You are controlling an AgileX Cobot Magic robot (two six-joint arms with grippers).
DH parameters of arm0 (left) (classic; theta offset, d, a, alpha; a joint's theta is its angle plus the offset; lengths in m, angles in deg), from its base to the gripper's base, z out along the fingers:
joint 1: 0 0.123 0 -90
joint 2: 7.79 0 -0.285 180
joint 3: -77.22 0 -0.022 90
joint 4: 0 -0.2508 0 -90
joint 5: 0 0 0.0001 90
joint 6: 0 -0.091 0 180
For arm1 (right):
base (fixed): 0 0 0 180
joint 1: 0 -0.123 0 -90
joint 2: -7.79 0 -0.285 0
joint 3: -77.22 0 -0.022 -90
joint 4: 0 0.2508 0 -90
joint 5: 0 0 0.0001 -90
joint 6: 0 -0.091 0 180
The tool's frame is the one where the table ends.
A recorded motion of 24 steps. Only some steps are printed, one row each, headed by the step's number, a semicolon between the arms.
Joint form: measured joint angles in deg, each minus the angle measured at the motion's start. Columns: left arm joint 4, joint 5, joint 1, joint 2, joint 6, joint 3; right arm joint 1, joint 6, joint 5, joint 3, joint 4, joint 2.
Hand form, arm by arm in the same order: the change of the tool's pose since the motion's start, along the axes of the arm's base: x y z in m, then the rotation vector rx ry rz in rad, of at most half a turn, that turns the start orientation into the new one. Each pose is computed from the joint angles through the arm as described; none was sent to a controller.
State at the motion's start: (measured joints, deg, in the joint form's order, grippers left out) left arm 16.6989 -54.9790 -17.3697 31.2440 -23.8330 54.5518; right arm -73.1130 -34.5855 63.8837 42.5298 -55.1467 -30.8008
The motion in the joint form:
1: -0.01 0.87 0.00 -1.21 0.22 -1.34; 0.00 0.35 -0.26 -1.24 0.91 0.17
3: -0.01 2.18 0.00 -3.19 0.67 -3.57; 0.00 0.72 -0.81 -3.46 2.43 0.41
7: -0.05 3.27 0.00 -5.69 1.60 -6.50; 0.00 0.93 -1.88 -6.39 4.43 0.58
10: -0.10 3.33 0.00 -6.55 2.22 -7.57; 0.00 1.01 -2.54 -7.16 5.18 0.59
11: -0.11 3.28 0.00 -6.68 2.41 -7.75; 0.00 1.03 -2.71 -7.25 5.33 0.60
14: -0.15 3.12 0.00 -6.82 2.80 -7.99; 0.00 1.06 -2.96 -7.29 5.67 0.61
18: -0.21 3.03 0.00 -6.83 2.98 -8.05; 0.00 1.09 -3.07 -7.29 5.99 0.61
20: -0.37 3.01 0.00 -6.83 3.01 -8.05; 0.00 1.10 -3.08 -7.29 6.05 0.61
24: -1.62 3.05 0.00 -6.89 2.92 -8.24; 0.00 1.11 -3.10 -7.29 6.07 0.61
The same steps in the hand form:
1: -0.0027 0.0011 -0.0042 -0.0084 -0.0093 0.0055; -0.0005 0.0014 -0.0068 -0.0165 0.0162 0.0103
3: -0.0069 0.0028 -0.0115 -0.0227 -0.0213 0.0145; -0.0015 0.0038 -0.0190 -0.0427 0.0451 0.0271
7: -0.0121 0.0048 -0.0224 -0.0404 -0.0231 0.0260; -0.0028 0.0074 -0.0351 -0.0718 0.0841 0.0506
10: -0.0139 0.0054 -0.0270 -0.0474 -0.0155 0.0311; -0.0035 0.0089 -0.0393 -0.0755 0.0957 0.0626
11: -0.0142 0.0055 -0.0279 -0.0492 -0.0124 0.0323; -0.0036 0.0092 -0.0398 -0.0747 0.0974 0.0656
14: -0.0145 0.0056 -0.0292 -0.0521 -0.0052 0.0348; -0.0039 0.0097 -0.0402 -0.0715 0.1013 0.0705
18: -0.0145 0.0056 -0.0297 -0.0527 -0.0018 0.0361; -0.0042 0.0100 -0.0404 -0.0692 0.1056 0.0734
20: -0.0144 0.0058 -0.0297 -0.0506 -0.0020 0.0375; -0.0043 0.0100 -0.0405 -0.0689 0.1064 0.0738
24: -0.0137 0.0072 -0.0310 -0.0305 -0.0077 0.0468; -0.0043 0.0101 -0.0405 -0.0688 0.1066 0.0743

